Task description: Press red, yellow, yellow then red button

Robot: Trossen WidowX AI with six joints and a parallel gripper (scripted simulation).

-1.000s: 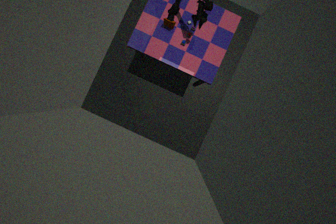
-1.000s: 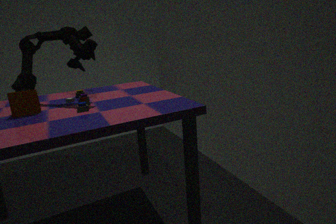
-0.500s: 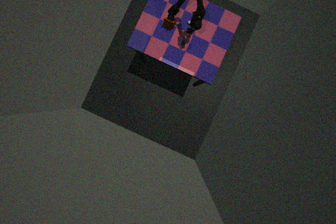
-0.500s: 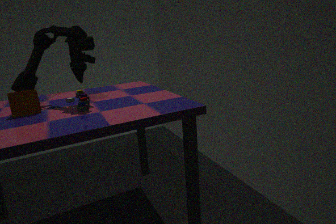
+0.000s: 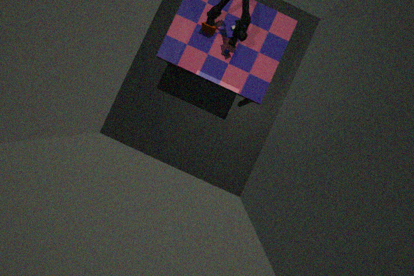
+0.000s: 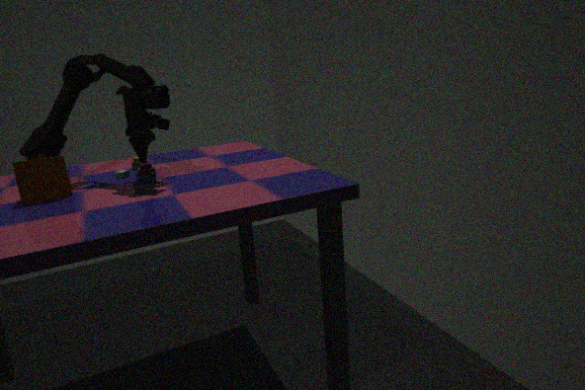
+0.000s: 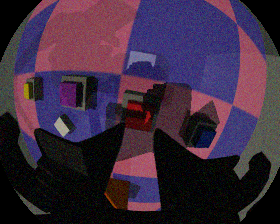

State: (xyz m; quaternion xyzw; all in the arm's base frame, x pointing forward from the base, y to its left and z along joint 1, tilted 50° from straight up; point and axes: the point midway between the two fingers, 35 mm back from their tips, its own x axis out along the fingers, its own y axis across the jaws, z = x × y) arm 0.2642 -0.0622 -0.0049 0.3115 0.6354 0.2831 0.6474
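My gripper tip is now 30 mm above the red button. Round my gripper tip: pale block: 50 mm behind, 140 mm to the left, 50 mm below; then purple button: 20 mm ahead, 100 mm to the left, 30 mm below; then blue button: 20 mm behind, 110 mm to the right, 30 mm below.
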